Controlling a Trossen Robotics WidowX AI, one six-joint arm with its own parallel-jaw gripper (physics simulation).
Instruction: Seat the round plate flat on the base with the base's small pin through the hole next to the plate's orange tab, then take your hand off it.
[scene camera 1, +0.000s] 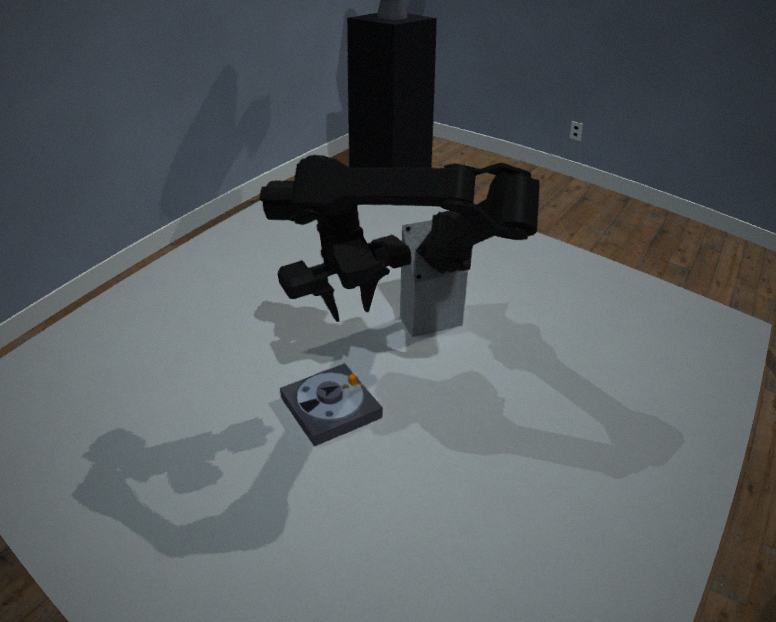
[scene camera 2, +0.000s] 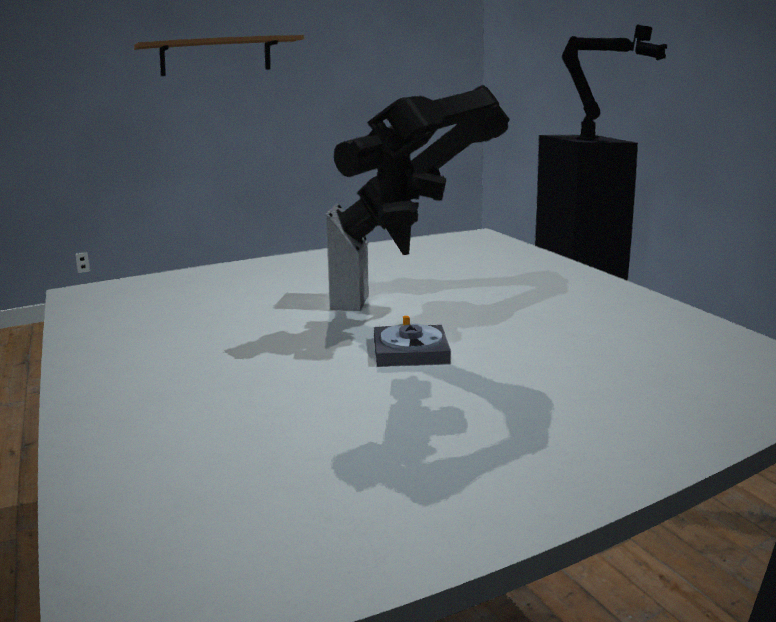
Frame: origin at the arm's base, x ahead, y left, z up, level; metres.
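Where they show: gripper, fingertip midpoint: (scene camera 1: 351, 315) (scene camera 2: 406, 250); arm's base at its link origin: (scene camera 1: 439, 248) (scene camera 2: 348, 227).
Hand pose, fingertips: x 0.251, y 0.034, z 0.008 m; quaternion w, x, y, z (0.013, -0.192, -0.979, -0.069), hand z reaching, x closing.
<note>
Each offset is from my fingertips to the top centre of the thing. Level surfaces: height alone.
The round plate @[dx +0.047, dy -0.009, dz -0.122 m] (scene camera 1: 349, 406) (scene camera 2: 388, 336), pale grey with several holes and a dark wedge, lies on the square dark base @[dx +0.047, dy -0.010, dz -0.127 m] (scene camera 1: 317, 432) (scene camera 2: 412, 358) and looks flat. The base's dark round hub with an arrow mark stands up through the plate's middle. The orange tab @[dx +0.001, dy -0.001, dz -0.122 m] (scene camera 1: 353, 379) (scene camera 2: 406, 320) stands upright at the plate's edge, on the side towards the arm's stand. The small pin is too small to make out clearly at the hole beside the tab. My gripper (scene camera 1: 351, 314) (scene camera 2: 404, 252) is open and empty, high above the table, behind the base and apart from the plate.
The arm's grey stand (scene camera 1: 432, 304) (scene camera 2: 346, 278) rises from the white table @[dz -0.170 m] (scene camera 1: 492, 537) (scene camera 2: 194, 466) behind the base. Shadows of the arm fall around the base. A second arm stands on a black pedestal (scene camera 1: 391, 90) (scene camera 2: 584, 200) beyond the table.
</note>
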